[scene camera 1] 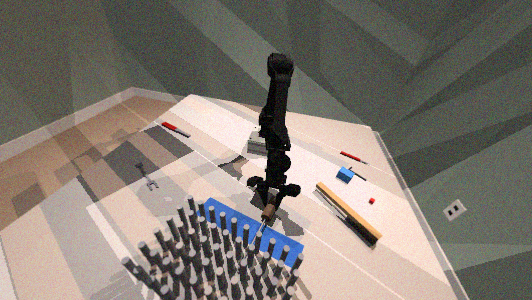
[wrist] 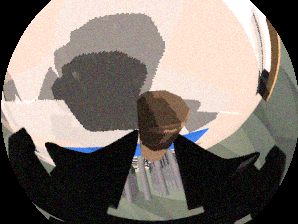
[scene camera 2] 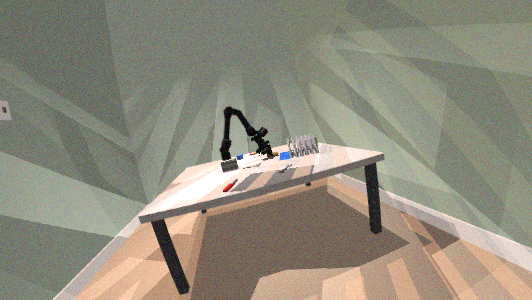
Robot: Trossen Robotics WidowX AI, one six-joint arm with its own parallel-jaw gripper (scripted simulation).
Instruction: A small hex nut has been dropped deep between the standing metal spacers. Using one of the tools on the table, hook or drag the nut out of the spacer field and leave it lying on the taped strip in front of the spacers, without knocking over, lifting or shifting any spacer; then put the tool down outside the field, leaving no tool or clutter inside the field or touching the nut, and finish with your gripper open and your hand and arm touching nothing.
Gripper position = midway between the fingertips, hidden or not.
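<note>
My gripper (scene camera 1: 271, 208) is there in the scene, and so is a blue taped strip (scene camera 1: 219, 207). The wrist view shows my gripper too (wrist: 156, 135), together with a hook tool (wrist: 161, 115).
</note>
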